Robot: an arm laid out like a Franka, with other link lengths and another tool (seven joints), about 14 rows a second.
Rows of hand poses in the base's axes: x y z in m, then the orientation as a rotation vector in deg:
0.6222, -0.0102, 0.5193, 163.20, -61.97, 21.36
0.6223, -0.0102, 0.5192, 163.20, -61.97, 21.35
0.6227, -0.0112, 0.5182, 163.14, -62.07, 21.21
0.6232, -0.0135, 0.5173, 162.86, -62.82, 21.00
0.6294, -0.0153, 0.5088, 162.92, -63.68, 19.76
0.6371, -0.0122, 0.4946, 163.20, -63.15, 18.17
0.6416, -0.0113, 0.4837, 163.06, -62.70, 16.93
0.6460, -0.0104, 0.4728, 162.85, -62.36, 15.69
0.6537, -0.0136, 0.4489, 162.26, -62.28, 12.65
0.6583, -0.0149, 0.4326, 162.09, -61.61, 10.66
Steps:
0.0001, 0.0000, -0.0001, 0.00, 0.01, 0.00
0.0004, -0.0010, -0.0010, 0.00, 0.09, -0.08
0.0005, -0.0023, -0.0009, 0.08, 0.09, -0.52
0.0062, -0.0018, -0.0085, 0.56, 0.65, -0.51
0.0077, 0.0031, -0.0142, 0.25, 1.03, 0.34
0.0045, 0.0009, -0.0109, -0.12, 0.90, 0.17
0.0044, 0.0009, -0.0109, -0.13, 0.90, 0.09
0.0077, -0.0032, -0.0239, -0.06, 2.11, -0.25
0.0046, -0.0013, -0.0163, -0.05, 1.42, 0.27

